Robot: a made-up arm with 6 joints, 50 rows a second.
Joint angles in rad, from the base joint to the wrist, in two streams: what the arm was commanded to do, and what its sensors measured. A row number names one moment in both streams.
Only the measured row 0 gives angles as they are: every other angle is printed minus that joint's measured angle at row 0.
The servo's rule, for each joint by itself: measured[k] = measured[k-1] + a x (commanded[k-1-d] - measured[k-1]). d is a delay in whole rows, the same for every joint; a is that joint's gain. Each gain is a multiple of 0.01, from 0.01 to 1. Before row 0 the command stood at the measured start. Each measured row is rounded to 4 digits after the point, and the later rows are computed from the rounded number. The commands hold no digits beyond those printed.
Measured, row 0: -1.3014, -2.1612, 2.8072, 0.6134, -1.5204, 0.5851
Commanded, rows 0 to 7: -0.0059, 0.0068, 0.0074, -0.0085, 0.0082, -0.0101; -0.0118, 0.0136, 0.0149, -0.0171, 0.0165, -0.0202; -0.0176, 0.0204, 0.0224, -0.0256, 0.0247, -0.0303; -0.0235, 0.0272, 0.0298, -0.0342, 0.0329, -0.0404; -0.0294, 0.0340, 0.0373, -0.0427, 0.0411, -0.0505; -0.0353, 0.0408, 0.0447, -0.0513, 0.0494, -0.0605; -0.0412, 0.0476, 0.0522, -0.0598, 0.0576, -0.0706; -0.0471, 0.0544, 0.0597, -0.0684, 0.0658, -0.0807
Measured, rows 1 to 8: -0.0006, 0.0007, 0.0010, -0.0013, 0.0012, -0.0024; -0.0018, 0.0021, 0.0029, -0.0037, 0.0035, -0.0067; -0.0035, 0.0041, 0.0056, -0.0070, 0.0067, -0.0124; -0.0057, 0.0066, 0.0090, -0.0111, 0.0106, -0.0191; -0.0083, 0.0096, 0.0130, -0.0158, 0.0152, -0.0266; -0.0113, 0.0130, 0.0174, -0.0211, 0.0203, -0.0347; -0.0146, 0.0168, 0.0223, -0.0269, 0.0259, -0.0433; -0.0182, 0.0209, 0.0275, -0.0331, 0.0319, -0.0523
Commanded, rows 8 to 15: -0.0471, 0.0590, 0.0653, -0.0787, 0.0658, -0.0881; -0.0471, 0.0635, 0.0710, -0.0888, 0.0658, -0.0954; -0.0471, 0.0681, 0.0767, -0.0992, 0.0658, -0.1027; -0.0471, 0.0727, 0.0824, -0.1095, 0.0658, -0.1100; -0.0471, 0.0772, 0.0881, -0.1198, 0.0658, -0.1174; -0.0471, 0.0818, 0.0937, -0.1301, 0.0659, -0.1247; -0.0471, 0.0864, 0.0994, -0.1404, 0.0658, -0.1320; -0.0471, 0.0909, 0.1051, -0.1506, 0.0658, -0.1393
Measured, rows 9 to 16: -0.0214, 0.0251, 0.0328, -0.0399, 0.0370, -0.0609; -0.0242, 0.0293, 0.0381, -0.0472, 0.0413, -0.0692; -0.0267, 0.0336, 0.0435, -0.0550, 0.0450, -0.0772; -0.0289, 0.0379, 0.0489, -0.0632, 0.0481, -0.0851; -0.0309, 0.0422, 0.0544, -0.0717, 0.0508, -0.0929; -0.0327, 0.0466, 0.0599, -0.0805, 0.0531, -0.1005; -0.0343, 0.0510, 0.0654, -0.0895, 0.0550, -0.1081; -0.0357, 0.0554, 0.0710, -0.0987, 0.0566, -0.1156
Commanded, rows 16 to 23: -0.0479, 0.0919, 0.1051, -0.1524, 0.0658, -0.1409; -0.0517, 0.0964, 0.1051, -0.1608, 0.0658, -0.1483; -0.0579, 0.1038, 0.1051, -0.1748, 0.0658, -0.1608; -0.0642, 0.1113, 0.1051, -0.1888, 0.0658, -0.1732; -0.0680, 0.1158, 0.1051, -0.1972, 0.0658, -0.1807; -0.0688, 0.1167, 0.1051, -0.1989, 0.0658, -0.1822; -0.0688, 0.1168, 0.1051, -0.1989, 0.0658, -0.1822; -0.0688, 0.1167, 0.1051, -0.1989, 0.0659, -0.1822
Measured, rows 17 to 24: -0.0370, 0.0594, 0.0758, -0.1068, 0.0580, -0.1217; -0.0386, 0.0635, 0.0799, -0.1149, 0.0592, -0.1281; -0.0407, 0.0679, 0.0834, -0.1239, 0.0602, -0.1359; -0.0433, 0.0727, 0.0864, -0.1336, 0.0610, -0.1449; -0.0460, 0.0774, 0.0890, -0.1431, 0.0617, -0.1535; -0.0485, 0.0817, 0.0913, -0.1515, 0.0623, -0.1604; -0.0507, 0.0856, 0.0932, -0.1586, 0.0628, -0.1656; -0.0527, 0.0890, 0.0949, -0.1646, 0.0633, -0.1696
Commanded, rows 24 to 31: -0.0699, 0.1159, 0.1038, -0.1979, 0.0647, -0.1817; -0.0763, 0.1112, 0.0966, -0.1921, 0.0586, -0.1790; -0.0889, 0.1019, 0.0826, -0.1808, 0.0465, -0.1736; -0.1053, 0.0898, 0.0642, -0.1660, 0.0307, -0.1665; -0.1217, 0.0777, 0.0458, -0.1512, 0.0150, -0.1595; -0.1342, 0.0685, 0.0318, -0.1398, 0.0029, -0.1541; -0.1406, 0.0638, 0.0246, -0.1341, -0.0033, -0.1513; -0.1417, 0.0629, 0.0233, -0.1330, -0.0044, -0.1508
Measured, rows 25 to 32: -0.0546, 0.0920, 0.0961, -0.1696, 0.0635, -0.1725; -0.0570, 0.0941, 0.0962, -0.1730, 0.0628, -0.1741; -0.0605, 0.0950, 0.0943, -0.1742, 0.0604, -0.1740; -0.0654, 0.0944, 0.0901, -0.1730, 0.0559, -0.1722; -0.0716, 0.0926, 0.0839, -0.1697, 0.0498, -0.1692; -0.0785, 0.0899, 0.0766, -0.1652, 0.0428, -0.1656; -0.0853, 0.0870, 0.0693, -0.1605, 0.0359, -0.1622; -0.0915, 0.0843, 0.0629, -0.1564, 0.0299, -0.1595
